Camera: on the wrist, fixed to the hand. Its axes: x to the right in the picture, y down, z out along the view.
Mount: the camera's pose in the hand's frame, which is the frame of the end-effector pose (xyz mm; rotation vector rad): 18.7 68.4 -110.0 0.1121 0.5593 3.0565
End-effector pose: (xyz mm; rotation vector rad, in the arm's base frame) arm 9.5 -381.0 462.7 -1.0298 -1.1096 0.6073
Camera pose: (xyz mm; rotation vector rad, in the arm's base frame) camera 124.1 -375.9 399.7 1.4893 -1.6576 -1.7623
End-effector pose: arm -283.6 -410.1 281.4 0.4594 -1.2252 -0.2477
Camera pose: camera -178.0 -335.1 300.1 -1.3997 -0.2250 2.2950
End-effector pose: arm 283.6 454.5 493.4 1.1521 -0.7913 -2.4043
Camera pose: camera 364.9 354.9 468.7 -0.2278 -0.8426 0.5134
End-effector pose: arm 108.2 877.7 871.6 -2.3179 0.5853 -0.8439
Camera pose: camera 32.5 775.5 902.5 0.7145 2.3876 0.3262
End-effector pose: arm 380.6 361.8 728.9 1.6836 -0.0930 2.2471
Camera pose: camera 254.1 328.6 723.5 0.3414 1.1274 -0.6091
